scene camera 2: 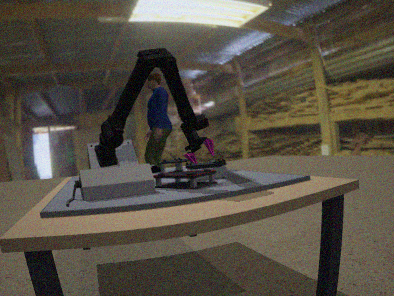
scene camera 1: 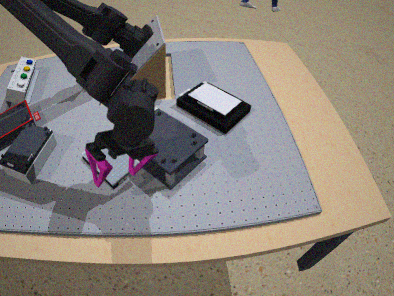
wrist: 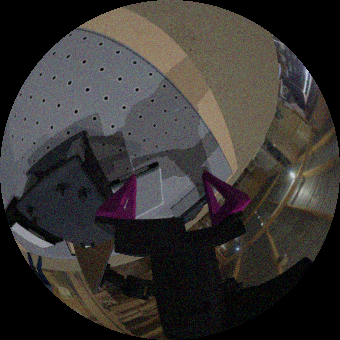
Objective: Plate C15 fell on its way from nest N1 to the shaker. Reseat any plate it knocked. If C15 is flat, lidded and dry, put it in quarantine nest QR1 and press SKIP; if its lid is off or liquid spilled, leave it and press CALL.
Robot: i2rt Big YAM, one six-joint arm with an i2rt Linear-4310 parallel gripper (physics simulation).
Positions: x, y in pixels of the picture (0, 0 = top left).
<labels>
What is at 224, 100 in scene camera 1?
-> A white-topped plate.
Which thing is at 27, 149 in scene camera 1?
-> A shaker.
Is my gripper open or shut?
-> Open.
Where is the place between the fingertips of my gripper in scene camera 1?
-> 114, 179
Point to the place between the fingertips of my gripper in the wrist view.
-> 169, 174
</labels>
